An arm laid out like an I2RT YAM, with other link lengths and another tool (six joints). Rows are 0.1 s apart.
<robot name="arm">
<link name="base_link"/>
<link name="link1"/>
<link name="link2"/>
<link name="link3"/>
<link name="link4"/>
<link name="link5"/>
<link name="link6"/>
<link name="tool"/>
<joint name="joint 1" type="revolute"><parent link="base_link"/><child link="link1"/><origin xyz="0.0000 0.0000 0.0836" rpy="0.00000 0.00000 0.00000"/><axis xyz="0 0 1"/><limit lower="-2.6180" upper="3.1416"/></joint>
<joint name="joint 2" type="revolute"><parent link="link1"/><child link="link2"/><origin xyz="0.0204 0.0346 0.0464" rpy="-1.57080 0.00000 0.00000"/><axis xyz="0 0 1"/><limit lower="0.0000" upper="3.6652"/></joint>
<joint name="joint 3" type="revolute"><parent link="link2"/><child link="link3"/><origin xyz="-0.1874 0.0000 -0.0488" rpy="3.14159 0.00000 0.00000"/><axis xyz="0 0 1"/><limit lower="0.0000" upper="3.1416"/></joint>
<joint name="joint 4" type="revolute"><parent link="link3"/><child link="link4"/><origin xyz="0.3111 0.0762 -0.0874" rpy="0.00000 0.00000 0.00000"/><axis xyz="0 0 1"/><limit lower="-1.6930" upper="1.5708"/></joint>
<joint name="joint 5" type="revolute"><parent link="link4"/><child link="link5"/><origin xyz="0.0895 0.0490 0.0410" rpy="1.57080 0.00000 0.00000"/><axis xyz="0 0 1"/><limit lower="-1.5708" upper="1.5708"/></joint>
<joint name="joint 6" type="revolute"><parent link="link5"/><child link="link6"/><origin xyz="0.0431 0.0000 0.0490" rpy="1.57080 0.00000 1.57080"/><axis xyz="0 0 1"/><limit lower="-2.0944" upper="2.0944"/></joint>
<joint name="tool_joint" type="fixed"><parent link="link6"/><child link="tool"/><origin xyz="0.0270 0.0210 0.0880" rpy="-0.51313 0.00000 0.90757"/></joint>
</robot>
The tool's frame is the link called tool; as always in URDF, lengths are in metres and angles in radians.
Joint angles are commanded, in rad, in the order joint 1, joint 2, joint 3, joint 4, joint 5, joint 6. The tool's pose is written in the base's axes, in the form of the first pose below.
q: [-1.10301 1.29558 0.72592 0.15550 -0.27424 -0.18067]
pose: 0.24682, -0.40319, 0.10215, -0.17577, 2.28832, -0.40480
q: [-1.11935 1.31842 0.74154 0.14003 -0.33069 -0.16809]
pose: 0.24728, -0.40397, 0.09652, -0.18583, 2.27039, -0.34483
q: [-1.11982 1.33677 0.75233 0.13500 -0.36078 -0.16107]
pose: 0.25106, -0.40281, 0.09265, -0.19933, 2.25883, -0.30787
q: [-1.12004 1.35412 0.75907 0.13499 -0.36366 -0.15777]
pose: 0.25166, -0.40331, 0.08808, -0.19428, 2.26150, -0.29323
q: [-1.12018 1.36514 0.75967 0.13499 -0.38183 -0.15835]
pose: 0.25349, -0.40170, 0.08357, -0.20563, 2.25773, -0.27047
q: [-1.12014 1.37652 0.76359 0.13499 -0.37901 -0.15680]
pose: 0.25335, -0.40219, 0.08028, -0.19893, 2.26235, -0.26376
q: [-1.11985 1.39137 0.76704 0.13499 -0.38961 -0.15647]
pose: 0.25467, -0.40135, 0.07535, -0.20309, 2.26231, -0.24436
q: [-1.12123 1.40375 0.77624 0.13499 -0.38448 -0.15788]
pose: 0.25420, -0.40349, 0.07419, -0.19741, 2.26750, -0.24599
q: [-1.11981 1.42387 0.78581 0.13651 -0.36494 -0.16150]
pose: 0.25315, -0.40587, 0.06986, -0.18290, 2.28399, -0.25092
